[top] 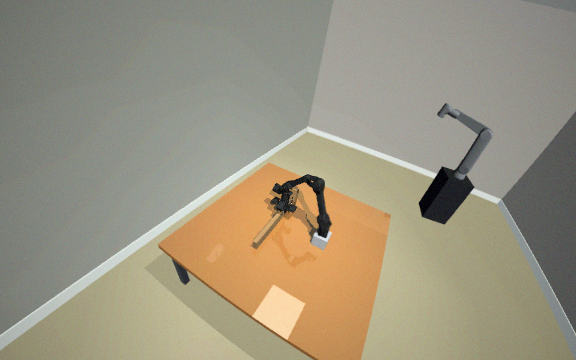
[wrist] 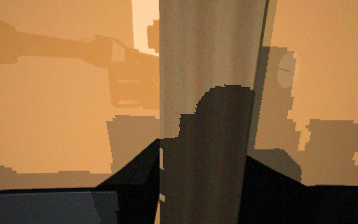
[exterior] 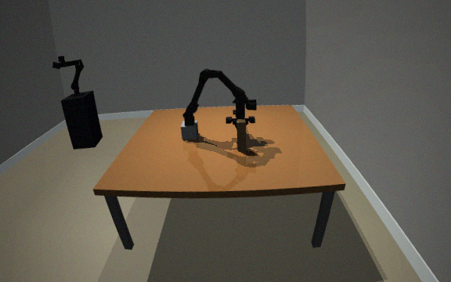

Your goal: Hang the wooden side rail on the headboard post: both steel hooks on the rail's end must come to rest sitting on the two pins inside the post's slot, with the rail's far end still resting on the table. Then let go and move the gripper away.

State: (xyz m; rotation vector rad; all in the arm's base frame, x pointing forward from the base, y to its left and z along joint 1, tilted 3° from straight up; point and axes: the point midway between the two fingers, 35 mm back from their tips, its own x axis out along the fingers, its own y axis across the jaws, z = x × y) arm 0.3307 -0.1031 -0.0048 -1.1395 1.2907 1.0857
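Right now the headboard post is 160 mm to the right of my gripper tip, 40 mm above it and 20 mm behind it.
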